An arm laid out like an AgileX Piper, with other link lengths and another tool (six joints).
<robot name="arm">
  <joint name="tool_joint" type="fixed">
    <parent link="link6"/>
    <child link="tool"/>
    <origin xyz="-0.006 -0.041 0.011" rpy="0.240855 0 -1.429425"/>
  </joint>
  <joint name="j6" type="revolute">
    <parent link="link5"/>
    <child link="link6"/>
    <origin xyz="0 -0.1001 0" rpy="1.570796 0 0"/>
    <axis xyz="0 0 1"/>
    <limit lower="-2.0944" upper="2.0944"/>
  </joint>
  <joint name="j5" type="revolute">
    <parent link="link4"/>
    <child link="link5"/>
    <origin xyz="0 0 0" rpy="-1.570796 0 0"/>
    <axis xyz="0 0 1"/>
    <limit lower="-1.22" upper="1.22"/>
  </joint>
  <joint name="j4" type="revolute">
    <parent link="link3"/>
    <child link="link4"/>
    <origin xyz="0.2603 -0.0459 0" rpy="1.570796 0 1.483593"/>
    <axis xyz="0 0 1"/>
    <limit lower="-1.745" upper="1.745"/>
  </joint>
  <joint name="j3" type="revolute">
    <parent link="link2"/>
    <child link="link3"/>
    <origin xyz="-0.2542 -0.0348 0"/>
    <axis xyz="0 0 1"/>
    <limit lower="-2.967" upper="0"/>
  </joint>
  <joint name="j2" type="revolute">
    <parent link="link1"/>
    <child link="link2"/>
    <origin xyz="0 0 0" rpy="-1.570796 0 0"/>
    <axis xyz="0 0 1"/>
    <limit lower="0" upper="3.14"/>
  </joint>
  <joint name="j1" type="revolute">
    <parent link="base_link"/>
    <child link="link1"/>
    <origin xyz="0 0 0.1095"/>
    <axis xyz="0 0 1"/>
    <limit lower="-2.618" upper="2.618"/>
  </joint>
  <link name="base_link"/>
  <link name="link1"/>
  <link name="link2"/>
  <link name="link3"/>
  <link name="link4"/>
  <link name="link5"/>
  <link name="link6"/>
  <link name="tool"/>
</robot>
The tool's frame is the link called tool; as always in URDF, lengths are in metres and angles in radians.
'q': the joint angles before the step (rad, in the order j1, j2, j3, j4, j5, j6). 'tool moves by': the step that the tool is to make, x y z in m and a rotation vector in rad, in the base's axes. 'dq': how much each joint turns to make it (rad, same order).
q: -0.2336 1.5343 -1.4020 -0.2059 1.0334 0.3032
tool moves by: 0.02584 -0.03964 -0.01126 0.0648 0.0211 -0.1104
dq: -0.0995 0.1830 -0.1929 0.0567 0.0491 0.0000
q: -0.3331 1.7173 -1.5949 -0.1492 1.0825 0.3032
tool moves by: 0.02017 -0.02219 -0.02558 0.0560 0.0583 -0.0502
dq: -0.0424 0.1513 -0.1235 0.0326 0.0467 0.0000
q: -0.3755 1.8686 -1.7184 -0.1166 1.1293 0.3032
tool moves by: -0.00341 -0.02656 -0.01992 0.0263 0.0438 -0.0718
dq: -0.0634 0.0709 -0.0343 0.0046 0.0148 0.0069
